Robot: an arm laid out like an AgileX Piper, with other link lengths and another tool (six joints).
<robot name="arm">
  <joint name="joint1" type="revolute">
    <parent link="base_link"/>
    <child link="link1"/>
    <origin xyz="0 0 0.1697" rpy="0 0 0"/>
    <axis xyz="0 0 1"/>
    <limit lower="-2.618" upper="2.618"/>
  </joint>
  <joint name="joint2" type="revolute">
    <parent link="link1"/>
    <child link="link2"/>
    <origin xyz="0 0 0" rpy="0 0 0"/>
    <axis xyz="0 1 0"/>
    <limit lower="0" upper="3.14"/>
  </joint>
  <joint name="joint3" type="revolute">
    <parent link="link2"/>
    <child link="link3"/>
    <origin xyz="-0.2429 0 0.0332" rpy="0 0 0"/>
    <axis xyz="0 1 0"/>
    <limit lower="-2.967" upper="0"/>
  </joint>
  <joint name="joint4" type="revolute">
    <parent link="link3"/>
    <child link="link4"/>
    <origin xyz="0.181 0 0.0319" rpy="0 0 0"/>
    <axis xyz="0.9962 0 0.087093"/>
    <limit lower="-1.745" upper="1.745"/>
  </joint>
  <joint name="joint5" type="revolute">
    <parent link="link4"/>
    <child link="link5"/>
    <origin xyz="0 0 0" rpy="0 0 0"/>
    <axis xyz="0 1 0"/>
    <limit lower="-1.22" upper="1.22"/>
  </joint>
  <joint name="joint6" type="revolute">
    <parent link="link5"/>
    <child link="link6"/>
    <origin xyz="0.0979 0 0.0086" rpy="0 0 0"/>
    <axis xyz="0.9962 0 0.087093"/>
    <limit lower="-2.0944" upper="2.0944"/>
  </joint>
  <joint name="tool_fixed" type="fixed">
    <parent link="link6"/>
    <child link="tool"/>
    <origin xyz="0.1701 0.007 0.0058" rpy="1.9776 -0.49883 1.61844"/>
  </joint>
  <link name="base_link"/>
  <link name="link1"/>
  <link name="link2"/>
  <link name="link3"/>
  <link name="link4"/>
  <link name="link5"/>
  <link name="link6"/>
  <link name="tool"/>
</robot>
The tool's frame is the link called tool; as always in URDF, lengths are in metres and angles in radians.
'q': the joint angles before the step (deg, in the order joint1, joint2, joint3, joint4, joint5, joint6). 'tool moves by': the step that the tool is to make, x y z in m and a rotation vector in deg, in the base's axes. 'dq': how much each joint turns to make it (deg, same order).
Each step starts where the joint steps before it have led.
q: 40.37 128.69 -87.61 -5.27 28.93 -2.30
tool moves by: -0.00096 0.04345 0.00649 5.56 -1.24 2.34
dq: 2.42 2.17 -3.62 6.14 -3.23 -3.80
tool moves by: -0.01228 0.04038 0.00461 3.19 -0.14 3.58
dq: 3.35 2.51 -5.02 4.54 0.25 -3.16
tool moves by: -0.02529 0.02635 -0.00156 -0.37 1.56 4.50
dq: 3.58 2.13 -5.01 1.79 4.31 -1.67
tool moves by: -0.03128 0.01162 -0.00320 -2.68 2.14 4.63
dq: 3.42 1.03 -3.60 -0.09 6.09 -0.57
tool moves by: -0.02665 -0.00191 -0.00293 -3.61 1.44 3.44
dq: 2.82 -0.28 -0.87 -1.59 4.91 0.62
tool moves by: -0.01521 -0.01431 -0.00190 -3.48 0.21 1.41
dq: 1.60 -2.02 3.17 -2.65 1.80 1.59
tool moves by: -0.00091 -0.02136 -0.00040 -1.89 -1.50 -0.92
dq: 0.13 -3.74 7.55 -3.71 -3.05 2.95
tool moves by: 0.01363 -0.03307 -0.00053 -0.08 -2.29 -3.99
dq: -2.59 -5.13 11.55 -4.48 -7.49 4.49
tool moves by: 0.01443 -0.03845 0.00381 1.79 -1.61 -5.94
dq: -4.55 -6.06 12.44 -3.48 -8.57 4.78
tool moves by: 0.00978 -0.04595 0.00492 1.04 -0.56 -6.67
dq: -5.80 -6.03 10.72 -2.90 -5.68 3.99
